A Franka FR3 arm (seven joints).
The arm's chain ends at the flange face. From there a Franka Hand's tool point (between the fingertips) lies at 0.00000 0.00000 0.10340 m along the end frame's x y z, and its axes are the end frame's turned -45 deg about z.
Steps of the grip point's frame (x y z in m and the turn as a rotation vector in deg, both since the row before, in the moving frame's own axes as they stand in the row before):
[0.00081 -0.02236 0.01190 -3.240 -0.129 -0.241]
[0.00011 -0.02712 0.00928 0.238 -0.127 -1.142]
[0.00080 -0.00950 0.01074 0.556 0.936 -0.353]
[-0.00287 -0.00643 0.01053 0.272 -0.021 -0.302]
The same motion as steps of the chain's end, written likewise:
[-0.01921 -0.02067 0.01207 -2.382 2.200 -0.241]
[-0.01863 -0.01912 0.00928 0.078 -0.258 -1.142]
[-0.00663 -0.00538 0.01076 1.055 0.269 -0.353]
[-0.00620 -0.00220 0.01053 0.177 -0.207 -0.302]

